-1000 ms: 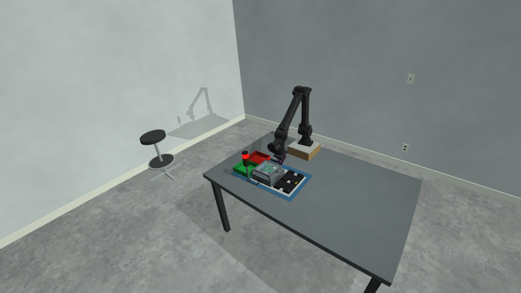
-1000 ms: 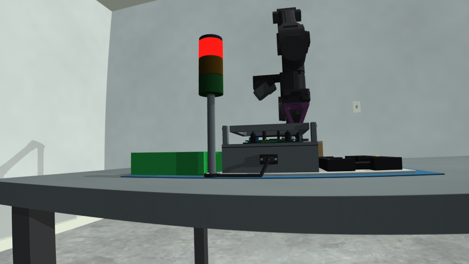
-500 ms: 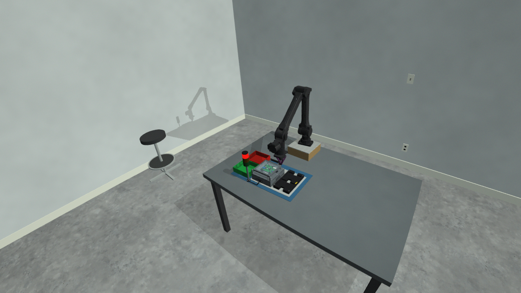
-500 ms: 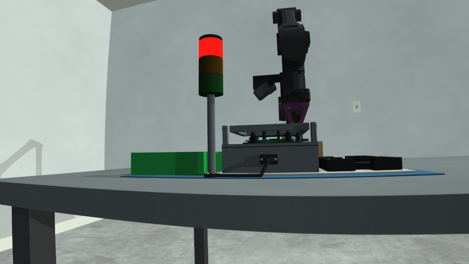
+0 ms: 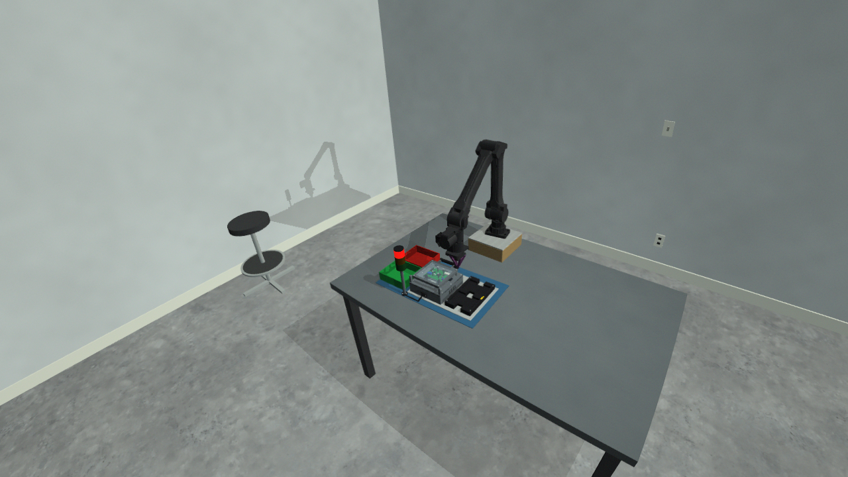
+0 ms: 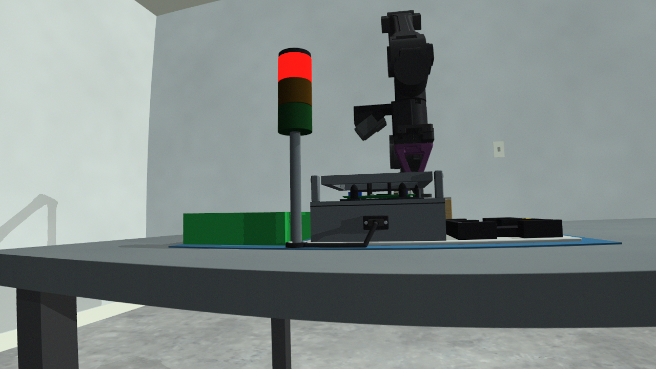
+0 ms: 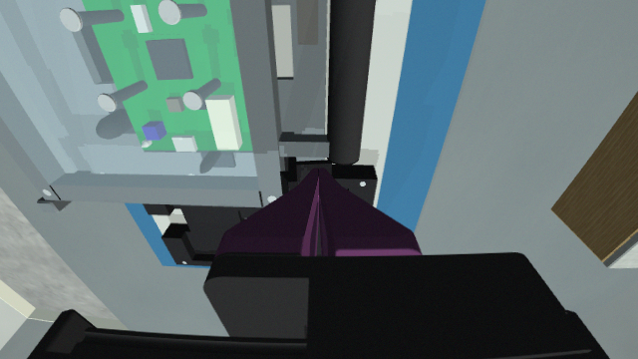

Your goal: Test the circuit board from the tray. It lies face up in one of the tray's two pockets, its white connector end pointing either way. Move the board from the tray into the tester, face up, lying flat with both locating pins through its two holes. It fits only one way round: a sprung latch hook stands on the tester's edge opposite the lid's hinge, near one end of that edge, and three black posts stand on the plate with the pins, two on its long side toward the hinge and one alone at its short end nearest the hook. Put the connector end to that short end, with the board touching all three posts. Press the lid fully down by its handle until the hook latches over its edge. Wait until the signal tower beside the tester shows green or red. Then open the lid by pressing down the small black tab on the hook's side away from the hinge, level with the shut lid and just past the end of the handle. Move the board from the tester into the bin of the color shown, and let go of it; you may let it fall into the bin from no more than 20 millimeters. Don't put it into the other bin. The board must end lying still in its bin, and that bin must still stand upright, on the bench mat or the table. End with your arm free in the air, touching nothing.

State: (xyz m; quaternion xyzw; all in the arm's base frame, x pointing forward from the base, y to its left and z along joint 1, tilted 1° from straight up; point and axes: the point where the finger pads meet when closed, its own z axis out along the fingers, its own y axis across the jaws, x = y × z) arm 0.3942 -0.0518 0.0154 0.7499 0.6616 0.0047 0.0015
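My gripper is now 1 cm short of the black latch hook and 1 cm above it. The rest, counted from my hand: green circuit board: 6 cm ahead, 7 cm to the right, 3 cm below; then black tester plate: 7 cm ahead, 6 cm to the right, 3 cm below; then clear lid: 7 cm ahead, 7 cm to the right, 1 cm below.
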